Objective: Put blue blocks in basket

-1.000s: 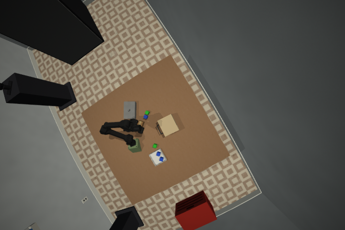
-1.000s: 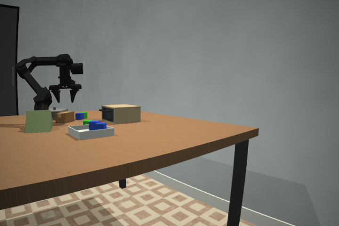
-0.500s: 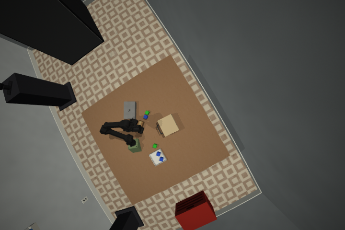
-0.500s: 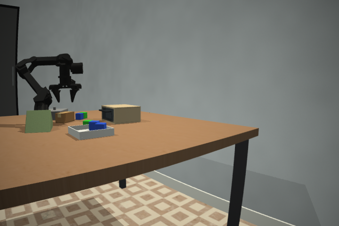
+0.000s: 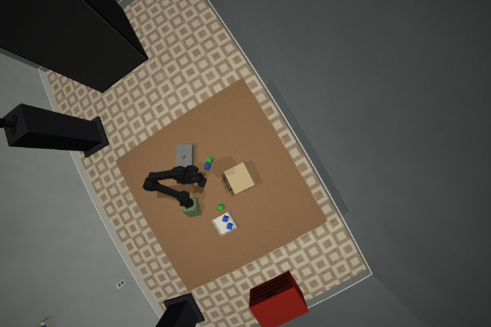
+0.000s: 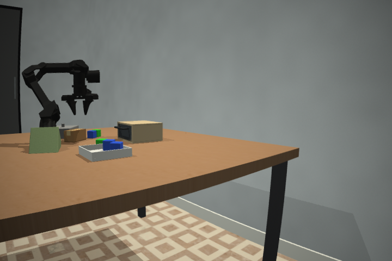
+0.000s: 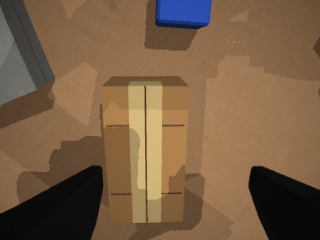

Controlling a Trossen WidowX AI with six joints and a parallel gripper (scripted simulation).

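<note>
Right now the white basket is 410 mm to the right of my hand and 150 mm below it. Round my hand: brown box: 120 mm below, 30 mm behind, 10 mm to the right; then grey lidded box: 190 mm to the left, 110 mm below, 60 mm behind; then tan drawer unit: 270 mm ahead, 130 mm to the right, 120 mm below.
</note>
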